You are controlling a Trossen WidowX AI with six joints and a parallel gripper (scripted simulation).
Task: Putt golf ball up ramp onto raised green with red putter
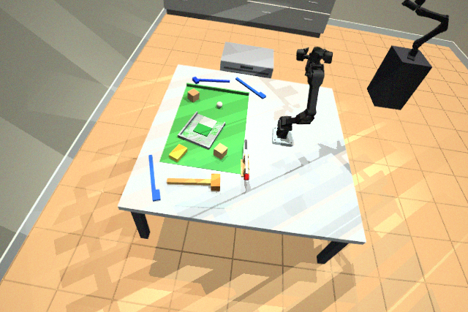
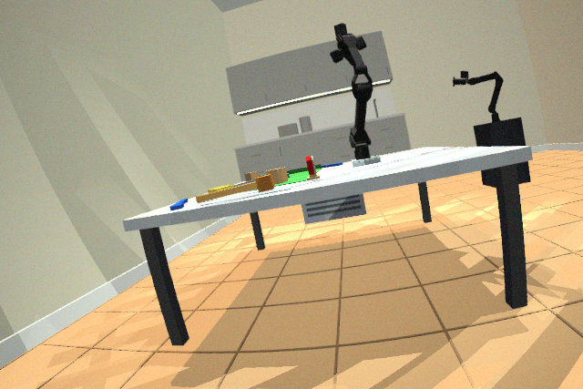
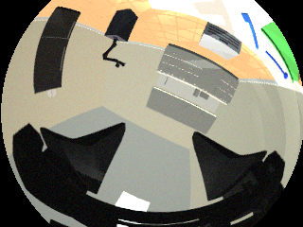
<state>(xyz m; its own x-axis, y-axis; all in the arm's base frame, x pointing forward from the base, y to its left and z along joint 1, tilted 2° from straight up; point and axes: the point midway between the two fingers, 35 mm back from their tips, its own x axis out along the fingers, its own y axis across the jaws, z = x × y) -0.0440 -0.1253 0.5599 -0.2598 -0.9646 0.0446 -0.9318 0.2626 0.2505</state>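
Now: the putter 29 cm ahead of my gripper tip, 42 cm to the left of it and 53 cm below it. From my gripper tip the other things lie so: yellow block: 70 cm ahead, 39 cm to the left, 57 cm below; white golf ball: 50 cm ahead, 7 cm to the right, 57 cm below.
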